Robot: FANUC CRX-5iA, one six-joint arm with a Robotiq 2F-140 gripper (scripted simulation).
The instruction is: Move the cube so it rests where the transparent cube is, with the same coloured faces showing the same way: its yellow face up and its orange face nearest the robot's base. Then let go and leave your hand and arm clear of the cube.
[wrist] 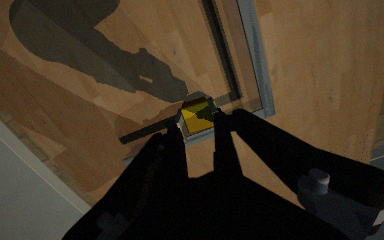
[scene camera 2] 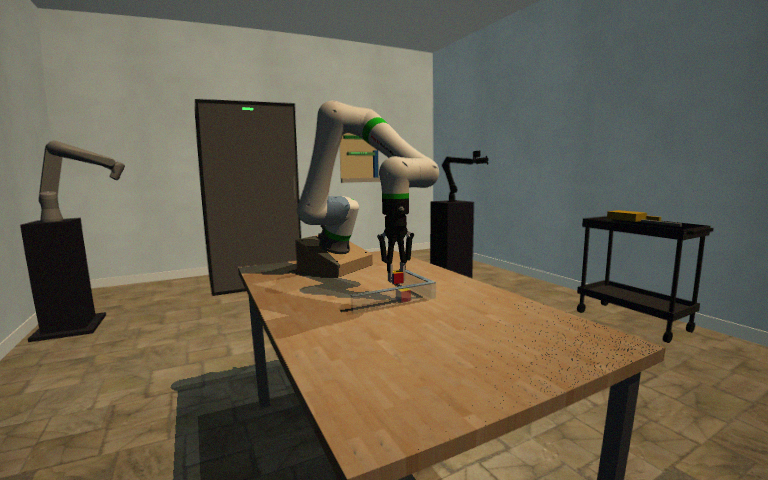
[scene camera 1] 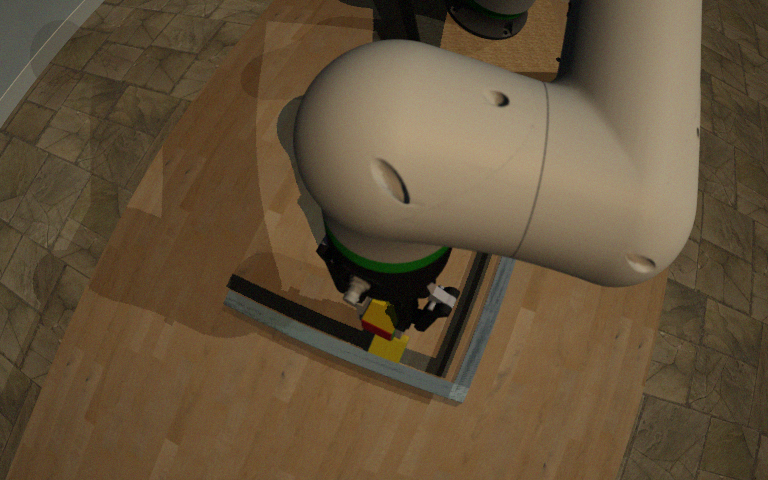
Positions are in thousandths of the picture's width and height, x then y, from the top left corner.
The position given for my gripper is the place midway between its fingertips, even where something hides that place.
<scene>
my gripper: wrist 514,465; scene camera 2 516,584; scene camera 1 501,666
</scene>
